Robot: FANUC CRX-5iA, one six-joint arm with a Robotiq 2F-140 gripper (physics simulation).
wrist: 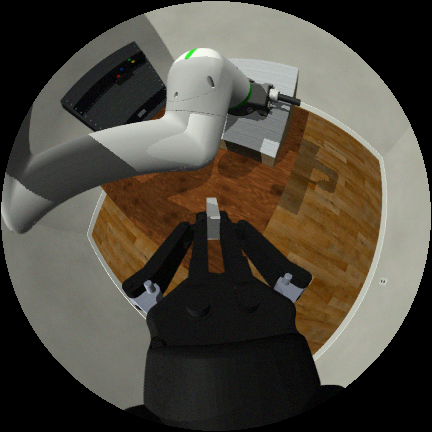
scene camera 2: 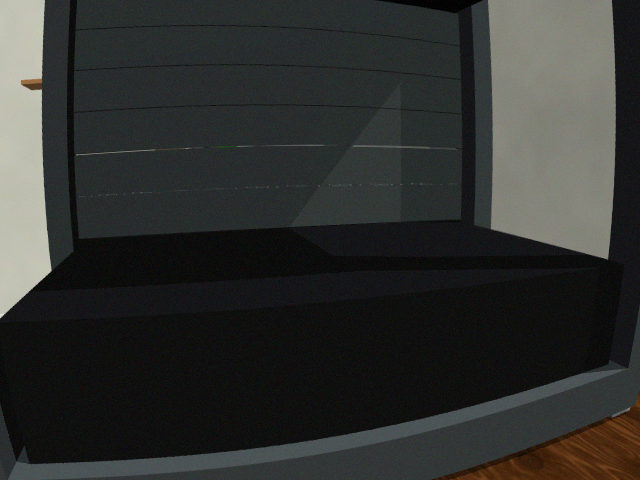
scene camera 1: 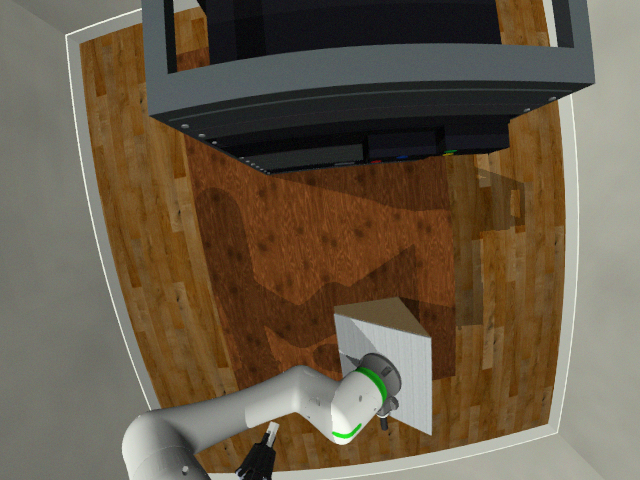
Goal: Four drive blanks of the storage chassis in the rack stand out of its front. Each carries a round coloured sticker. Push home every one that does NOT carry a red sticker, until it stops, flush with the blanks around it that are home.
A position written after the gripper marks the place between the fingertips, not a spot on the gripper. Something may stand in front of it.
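Note:
The robot's gripper [wrist: 210, 206] can be seen, and so can a rack [scene camera 2: 347, 323], which is visible again at [wrist: 138, 98] and at [scene camera 1: 283, 93].

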